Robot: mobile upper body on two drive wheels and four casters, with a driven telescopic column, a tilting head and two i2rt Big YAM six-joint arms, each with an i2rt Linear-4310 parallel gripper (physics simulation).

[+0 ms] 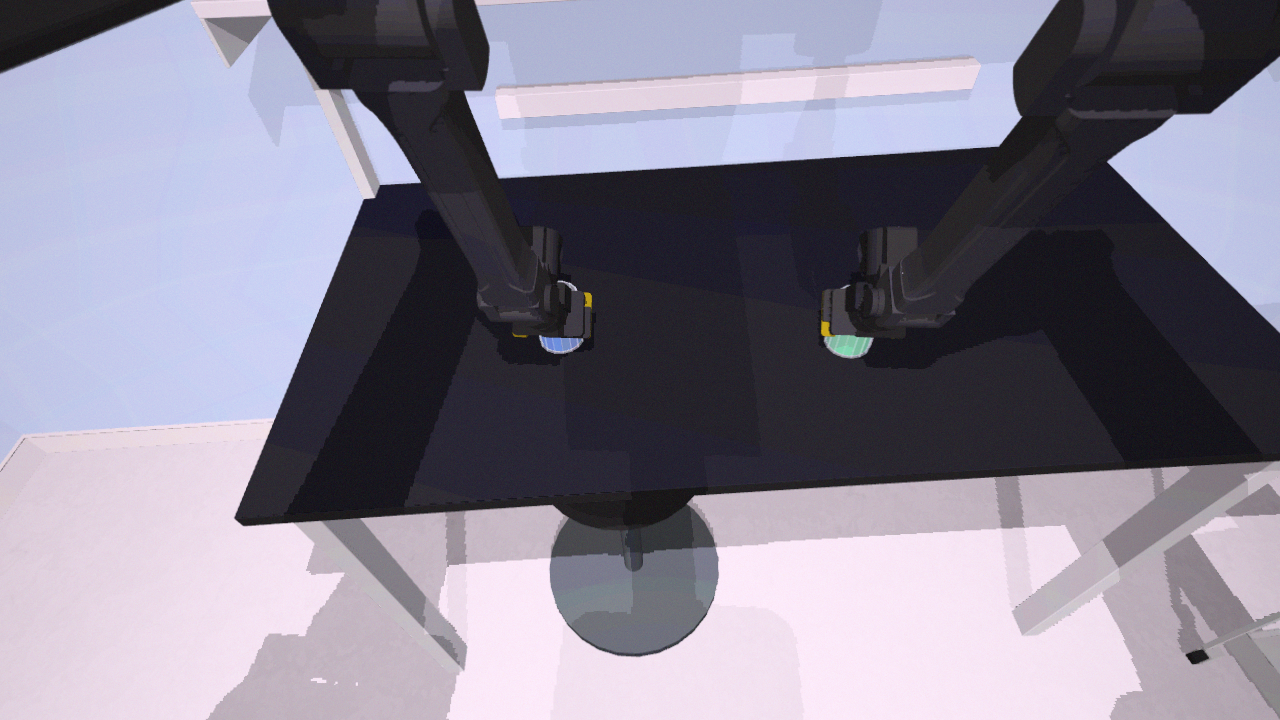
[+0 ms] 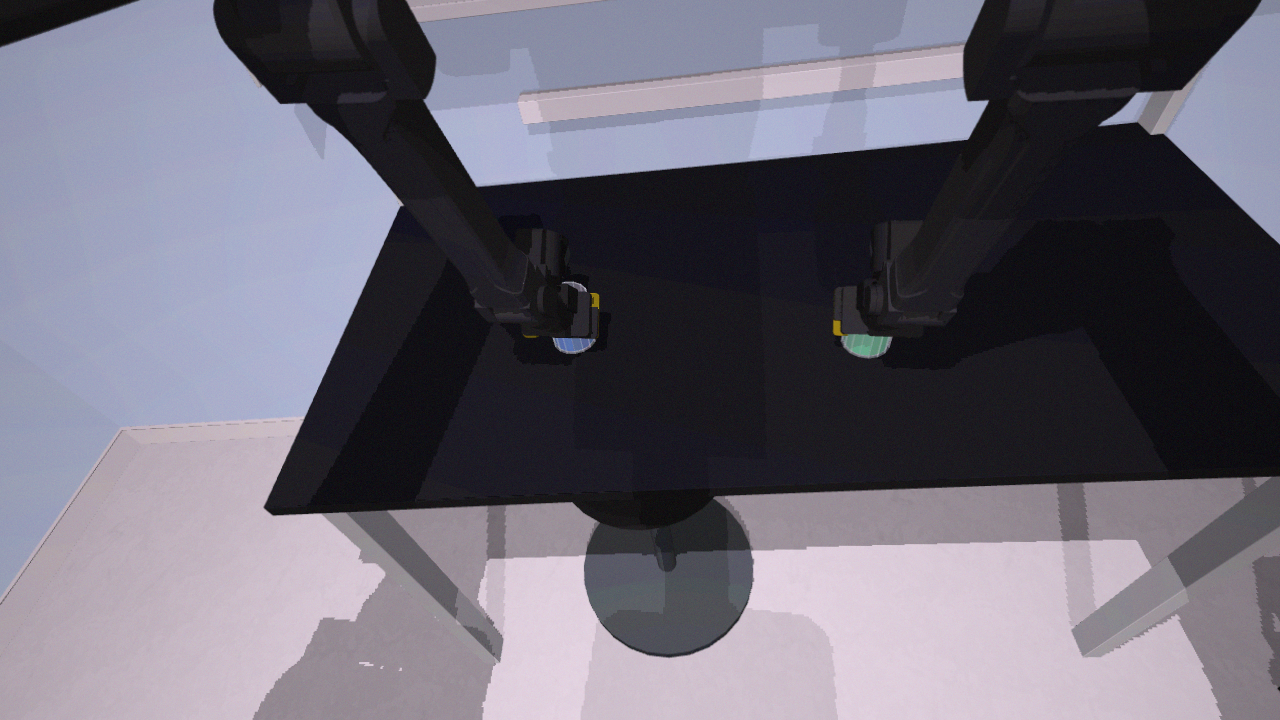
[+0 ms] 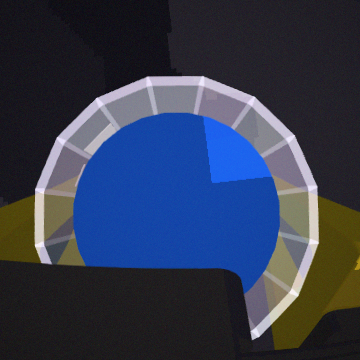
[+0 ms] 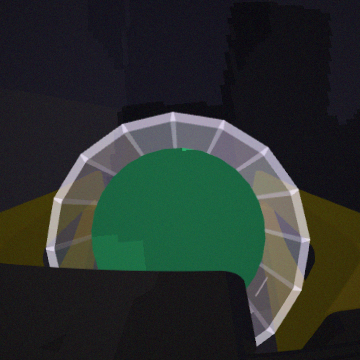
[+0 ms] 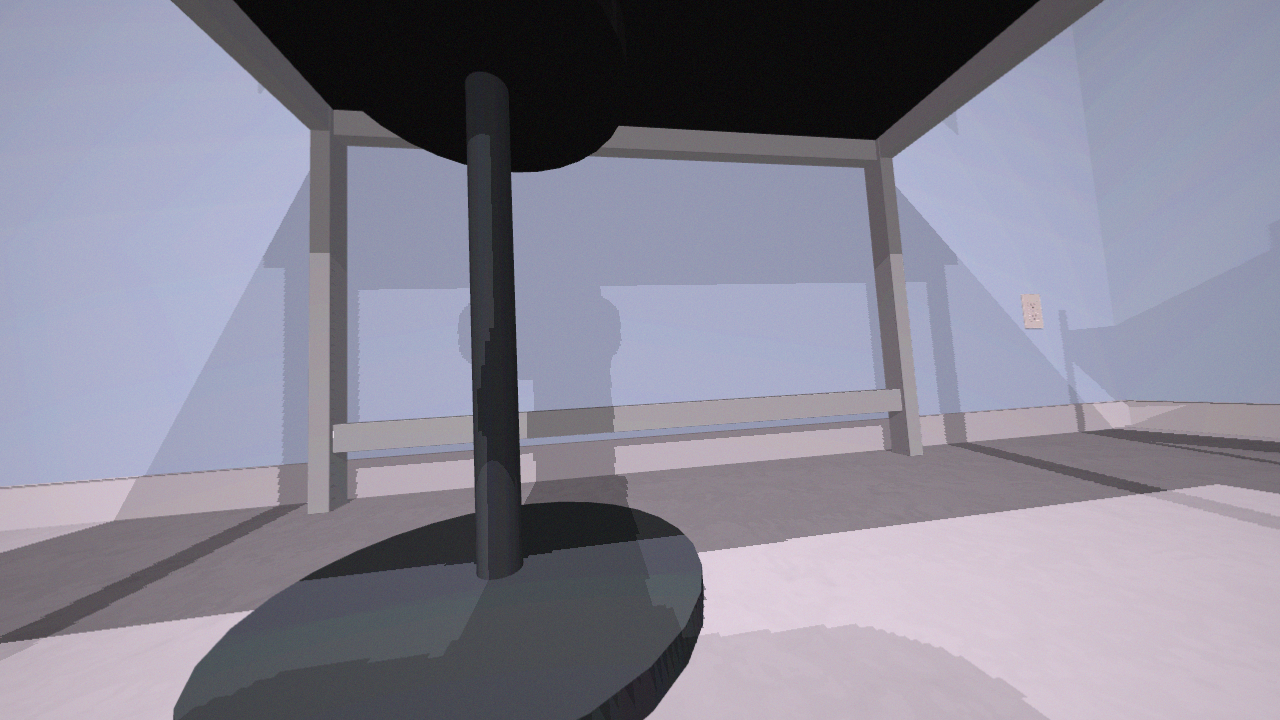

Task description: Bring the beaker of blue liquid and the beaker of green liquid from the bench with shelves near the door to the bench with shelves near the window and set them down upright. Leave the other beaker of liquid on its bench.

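The beaker of blue liquid (image 1: 561,342) (image 2: 574,343) (image 3: 175,200) is between the fingers of my left gripper (image 1: 556,320) (image 2: 565,320), which is shut on it. The beaker of green liquid (image 1: 847,344) (image 2: 866,344) (image 4: 177,215) is between the fingers of my right gripper (image 1: 845,324) (image 2: 861,324), which is shut on it. Both beakers look upright, over the black bench top (image 1: 662,385) (image 2: 680,385). Whether their bases touch it cannot be told. My grippers and arms hide part of each beaker. The other beaker does not show.
A round stool with a dark disc base (image 1: 633,608) (image 2: 668,608) (image 5: 447,644) stands at the bench's front edge, its seat partly under the top. Grey bench legs (image 1: 384,591) (image 5: 319,322) stand at the corners. A pale shelf board (image 1: 733,87) (image 2: 742,85) runs along the wall behind.
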